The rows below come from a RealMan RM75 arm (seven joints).
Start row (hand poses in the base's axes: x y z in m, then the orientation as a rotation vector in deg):
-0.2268 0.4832 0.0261 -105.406 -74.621 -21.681
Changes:
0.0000 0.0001 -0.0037 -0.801 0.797 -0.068
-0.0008 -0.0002 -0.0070 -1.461 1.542 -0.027
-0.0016 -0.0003 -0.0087 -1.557 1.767 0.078
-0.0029 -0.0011 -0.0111 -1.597 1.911 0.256
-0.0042 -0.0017 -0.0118 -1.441 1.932 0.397
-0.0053 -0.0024 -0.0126 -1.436 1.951 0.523
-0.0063 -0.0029 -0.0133 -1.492 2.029 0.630
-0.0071 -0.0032 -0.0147 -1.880 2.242 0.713
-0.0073 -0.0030 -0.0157 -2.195 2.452 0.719
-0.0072 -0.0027 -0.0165 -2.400 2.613 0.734
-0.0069 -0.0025 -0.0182 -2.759 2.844 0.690
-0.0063 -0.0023 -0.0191 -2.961 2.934 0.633
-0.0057 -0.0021 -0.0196 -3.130 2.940 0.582
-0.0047 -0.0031 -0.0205 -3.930 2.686 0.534
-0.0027 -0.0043 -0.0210 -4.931 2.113 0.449
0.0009 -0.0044 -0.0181 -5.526 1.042 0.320
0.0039 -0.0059 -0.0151 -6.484 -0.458 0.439
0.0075 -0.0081 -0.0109 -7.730 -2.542 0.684
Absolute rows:
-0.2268 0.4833 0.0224 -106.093 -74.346 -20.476
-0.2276 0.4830 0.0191 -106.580 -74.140 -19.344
-0.2284 0.4829 0.0174 -106.574 -74.117 -19.014
-0.2297 0.4821 0.0150 -106.473 -74.190 -18.756
-0.2310 0.4815 0.0143 -106.242 -74.236 -18.754
-0.2321 0.4808 0.0135 -106.147 -74.331 -18.672
-0.2331 0.4803 0.0128 -106.113 -74.393 -18.506
-0.2339 0.4800 0.0114 -106.362 -74.475 -18.025
-0.2341 0.4802 0.0104 -106.607 -74.461 -17.630
-0.2340 0.4805 0.0096 -106.756 -74.445 -17.344
-0.2337 0.4807 0.0079 -107.071 -74.390 -16.928
-0.2331 0.4809 0.0070 -107.273 -74.358 -16.750
-0.2325 0.4811 0.0065 -107.448 -74.376 -16.669
-0.2315 0.4801 0.0056 -108.152 -74.826 -16.451
-0.2295 0.4789 0.0051 -109.065 -75.543 -16.436
-0.2259 0.4788 0.0080 -109.701 -76.409 -17.176
-0.2229 0.4773 0.0110 -110.468 -77.939 -17.981
-0.2193 0.4751 0.0152 -111.387 -80.109 -19.117

